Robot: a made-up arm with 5 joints. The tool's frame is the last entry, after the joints. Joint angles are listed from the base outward. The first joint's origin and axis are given. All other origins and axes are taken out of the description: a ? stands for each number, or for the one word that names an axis. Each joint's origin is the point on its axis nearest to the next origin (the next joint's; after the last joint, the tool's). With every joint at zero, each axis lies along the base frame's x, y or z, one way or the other. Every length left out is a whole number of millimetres.
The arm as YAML. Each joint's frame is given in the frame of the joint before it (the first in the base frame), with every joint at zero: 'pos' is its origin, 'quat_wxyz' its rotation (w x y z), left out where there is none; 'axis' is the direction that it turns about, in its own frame. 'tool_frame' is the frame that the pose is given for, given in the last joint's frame.
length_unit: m
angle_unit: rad
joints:
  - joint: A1
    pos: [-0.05, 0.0, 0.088]
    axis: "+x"
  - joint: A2
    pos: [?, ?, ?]
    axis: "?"
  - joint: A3
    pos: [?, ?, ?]
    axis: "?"
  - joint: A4
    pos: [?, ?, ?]
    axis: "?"
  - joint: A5
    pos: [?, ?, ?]
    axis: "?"
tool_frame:
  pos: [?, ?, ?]
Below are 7 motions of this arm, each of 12 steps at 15 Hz.
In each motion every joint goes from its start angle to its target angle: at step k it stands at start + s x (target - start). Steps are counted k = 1, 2, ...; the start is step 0. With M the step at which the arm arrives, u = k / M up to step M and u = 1 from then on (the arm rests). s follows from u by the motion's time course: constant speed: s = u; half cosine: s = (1 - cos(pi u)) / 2; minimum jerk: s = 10 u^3 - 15 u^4 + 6 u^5.
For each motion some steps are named. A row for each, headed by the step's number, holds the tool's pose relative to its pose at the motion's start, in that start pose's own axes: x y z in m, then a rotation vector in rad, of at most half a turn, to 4 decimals.
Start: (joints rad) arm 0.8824 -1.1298 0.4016 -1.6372 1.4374
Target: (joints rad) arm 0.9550 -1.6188 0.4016 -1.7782 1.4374
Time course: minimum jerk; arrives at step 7
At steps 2, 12:
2: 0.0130 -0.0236 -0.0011 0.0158 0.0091 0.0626
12: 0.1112 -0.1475 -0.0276 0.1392 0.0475 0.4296

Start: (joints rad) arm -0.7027 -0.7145 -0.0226 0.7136 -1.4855
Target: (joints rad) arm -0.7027 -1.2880 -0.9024 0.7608 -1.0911
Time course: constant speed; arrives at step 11
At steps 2, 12:
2: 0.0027 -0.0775 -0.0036 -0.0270 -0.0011 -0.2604
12: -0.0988 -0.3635 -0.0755 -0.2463 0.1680 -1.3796

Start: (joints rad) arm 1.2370 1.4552 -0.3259 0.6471 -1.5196
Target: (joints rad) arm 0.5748 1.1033 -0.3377 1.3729 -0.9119
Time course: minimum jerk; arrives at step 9
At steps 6, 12:
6: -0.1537 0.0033 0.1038 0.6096 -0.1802 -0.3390
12: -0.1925 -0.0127 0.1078 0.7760 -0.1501 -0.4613

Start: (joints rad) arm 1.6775 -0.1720 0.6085 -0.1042 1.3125
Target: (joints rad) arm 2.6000 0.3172 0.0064 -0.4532 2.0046
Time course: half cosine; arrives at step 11
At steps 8, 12:
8: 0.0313 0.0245 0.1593 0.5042 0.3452 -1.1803
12: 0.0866 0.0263 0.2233 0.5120 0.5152 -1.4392

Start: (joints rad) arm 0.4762 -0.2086 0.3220 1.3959 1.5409
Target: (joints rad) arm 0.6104 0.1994 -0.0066 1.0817 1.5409
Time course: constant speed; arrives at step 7
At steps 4, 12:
4: 0.0104 -0.1104 -0.1104 0.2330 -0.1633 0.1893
12: 0.0347 -0.1633 -0.1960 0.4376 -0.2501 0.2976

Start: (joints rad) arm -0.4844 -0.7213 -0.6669 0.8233 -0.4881
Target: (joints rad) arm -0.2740 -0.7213 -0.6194 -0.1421 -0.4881
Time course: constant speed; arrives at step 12
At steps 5, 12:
5: 0.0131 0.0423 -0.0922 -0.2723 0.2333 0.0399
12: -0.0338 0.0499 -0.2266 -0.6646 0.5295 0.1482

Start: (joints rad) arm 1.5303 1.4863 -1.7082 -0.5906 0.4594
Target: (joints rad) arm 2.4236 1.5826 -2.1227 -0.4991 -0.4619
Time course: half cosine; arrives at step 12
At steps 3, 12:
3: 0.0682 0.0669 0.0363 -0.0205 0.1165 -0.0179
12: 0.5781 0.2092 0.0129 0.1477 0.6960 -0.2059

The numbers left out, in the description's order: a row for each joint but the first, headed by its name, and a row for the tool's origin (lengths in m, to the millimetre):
A2: xyz 0.0 0.194 0.051, axis -y
A3: xyz 0.023 0.0 0.059, axis +z
A4: xyz -0.14 0.017 0.0, axis +x
A5: xyz 0.0 0.373 0.185, axis -z
tool: xyz 0.023 -0.083 0.0

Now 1 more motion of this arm.
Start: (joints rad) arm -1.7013 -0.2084 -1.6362 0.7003 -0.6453
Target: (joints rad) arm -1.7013 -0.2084 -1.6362 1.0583 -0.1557
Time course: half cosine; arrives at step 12
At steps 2, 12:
2: -0.0055 -0.0043 0.0076 0.0194 -0.0141 -0.0328
12: -0.0920 -0.0678 0.0915 0.3330 -0.1410 -0.4843

